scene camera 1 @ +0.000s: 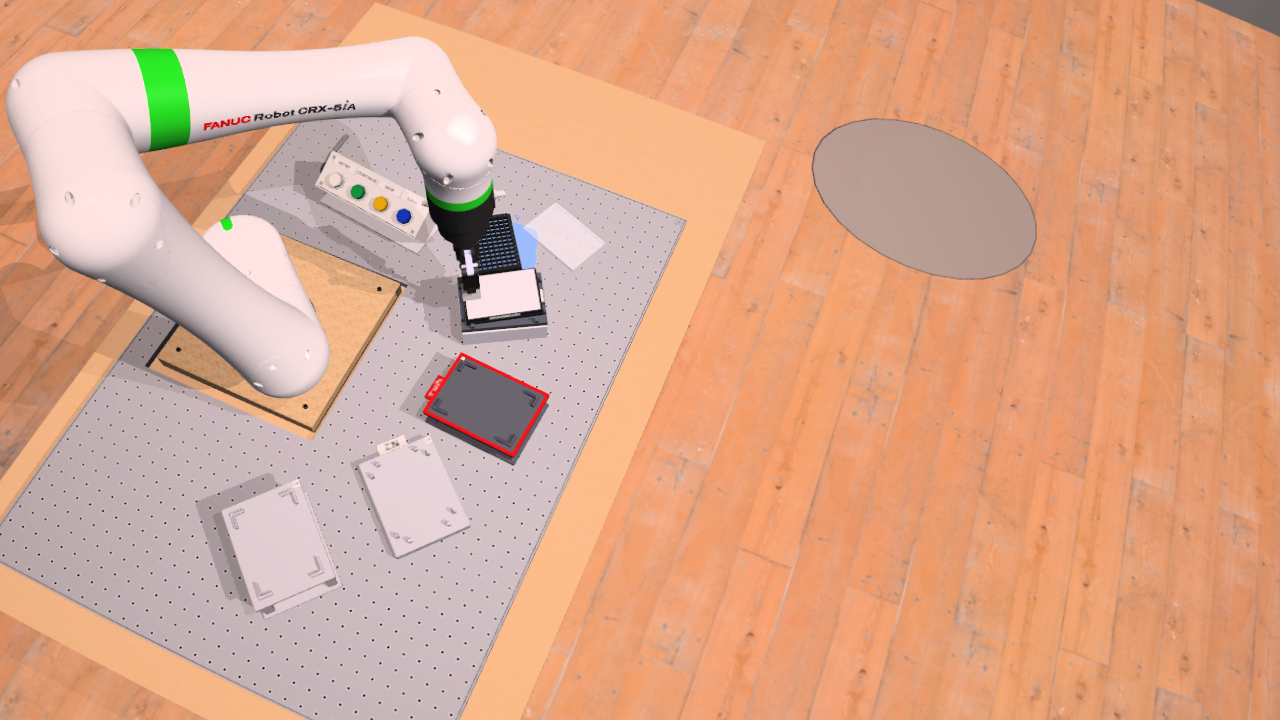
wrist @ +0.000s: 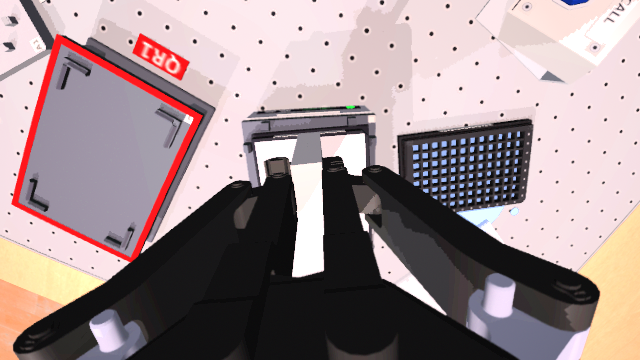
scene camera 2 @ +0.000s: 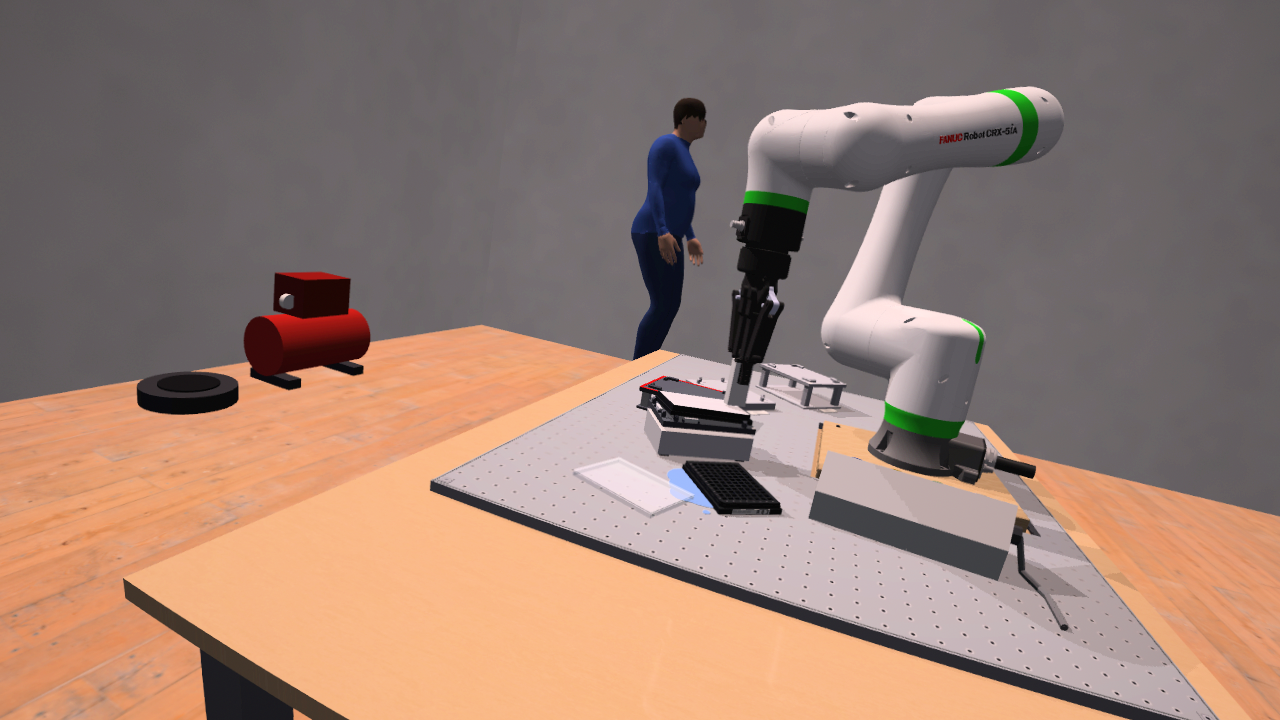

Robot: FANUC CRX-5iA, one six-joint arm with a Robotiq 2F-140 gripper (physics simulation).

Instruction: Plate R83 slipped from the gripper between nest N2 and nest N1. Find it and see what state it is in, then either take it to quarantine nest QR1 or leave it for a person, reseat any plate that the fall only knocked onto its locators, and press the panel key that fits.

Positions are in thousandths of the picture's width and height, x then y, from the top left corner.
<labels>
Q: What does my gripper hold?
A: Nothing.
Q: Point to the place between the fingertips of my gripper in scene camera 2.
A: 574, 562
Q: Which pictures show the clear lid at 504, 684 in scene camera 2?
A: Scene camera 1, the wrist view and scene camera 2: all of them.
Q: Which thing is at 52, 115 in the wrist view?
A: A nest N2.
</labels>
